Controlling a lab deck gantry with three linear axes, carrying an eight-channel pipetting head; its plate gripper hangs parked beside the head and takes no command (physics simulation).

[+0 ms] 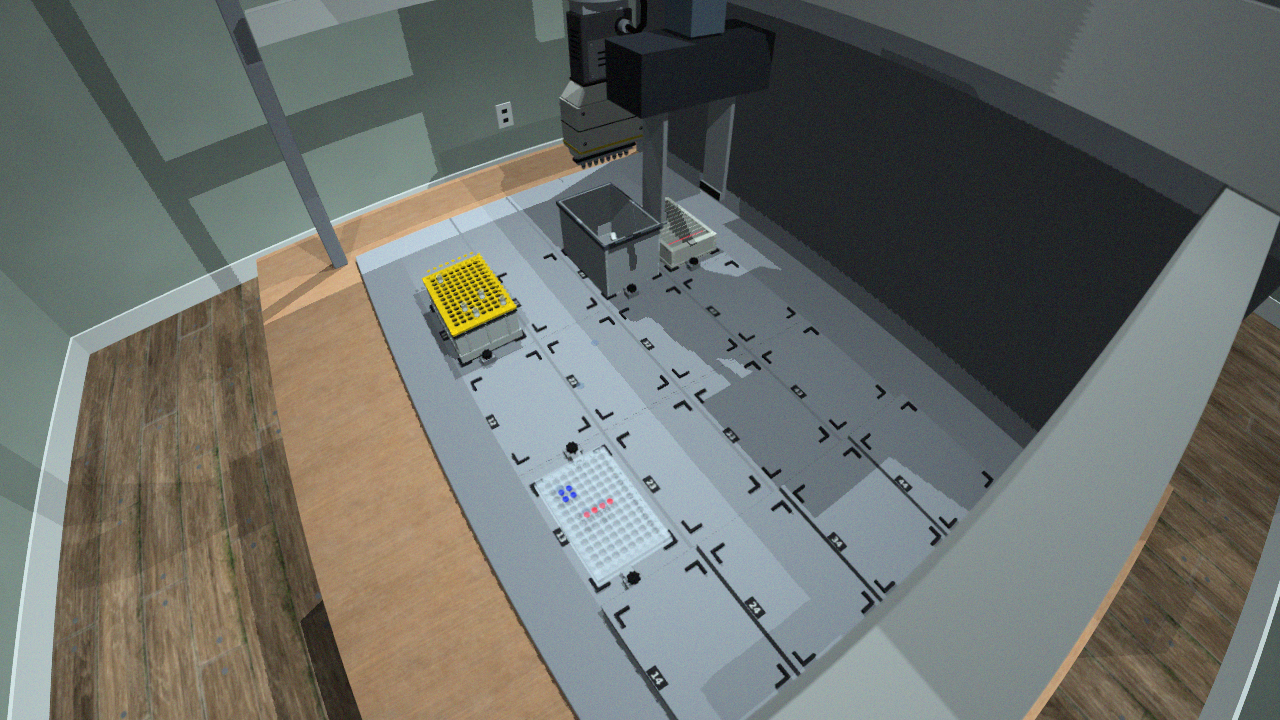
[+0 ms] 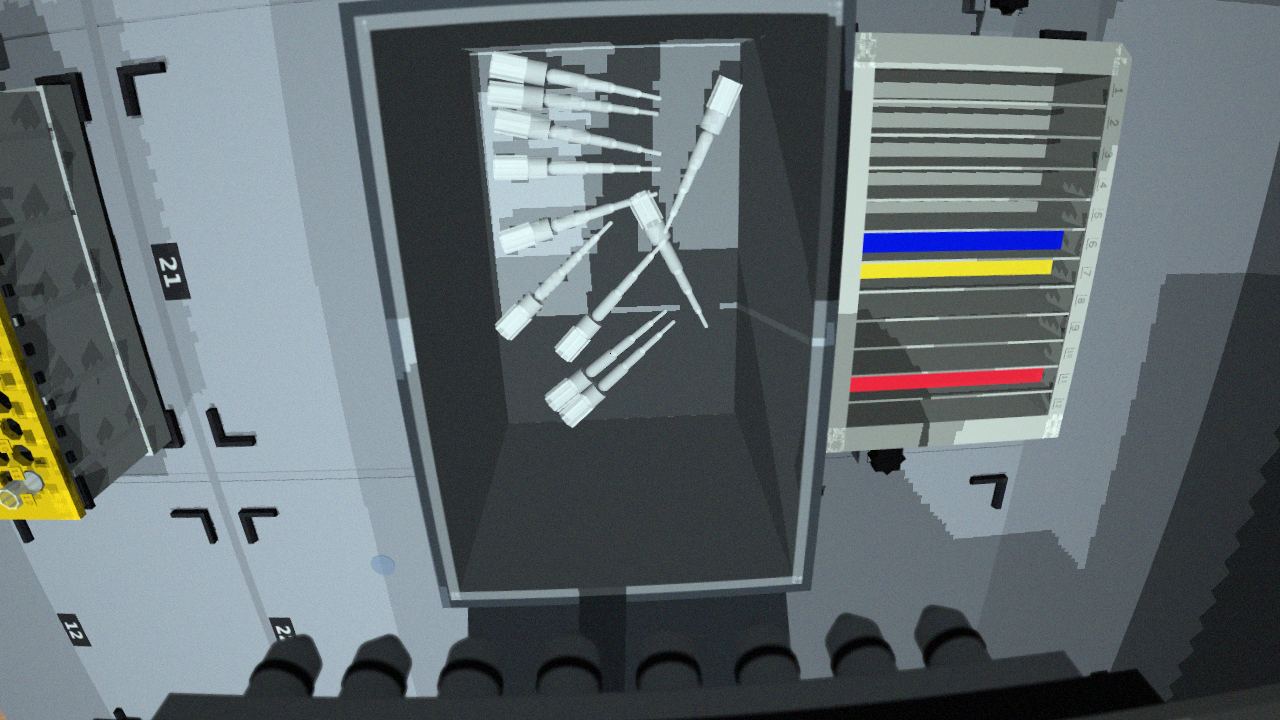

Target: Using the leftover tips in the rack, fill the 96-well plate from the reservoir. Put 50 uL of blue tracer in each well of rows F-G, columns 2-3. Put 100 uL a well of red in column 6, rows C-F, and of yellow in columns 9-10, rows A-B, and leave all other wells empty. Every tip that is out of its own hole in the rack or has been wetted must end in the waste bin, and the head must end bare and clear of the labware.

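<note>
The pipetting head [image 1: 601,129] is raised behind the waste bin [image 1: 583,252] [image 2: 537,594]; its eight nozzles [image 2: 669,671] are bare. My gripper [image 1: 683,202] hangs beside it, its two paddles wide apart and empty. Several white tips [image 2: 523,168] lie in the bin. The plate [image 1: 631,546] has four blue wells [image 1: 565,498] in a two-by-two block and four red wells [image 1: 594,509] in a line. The yellow tip rack [image 1: 453,329] [image 2: 62,488] holds several scattered clear tips [image 1: 481,294] [image 2: 32,481]. The reservoir [image 1: 687,250] [image 2: 984,51] has blue liquid [image 2: 962,241] in trough 6, yellow [image 2: 955,269] in 7, red [image 2: 946,379] in 11.
The bin stands between the tip rack and the reservoir, close beside the reservoir. Black clamp knobs [image 1: 571,446] [image 2: 886,460] stand at the labware edges. A grey post [image 1: 290,143] rises at the back left. A small pale blue spot [image 2: 383,564] shows on the deck.
</note>
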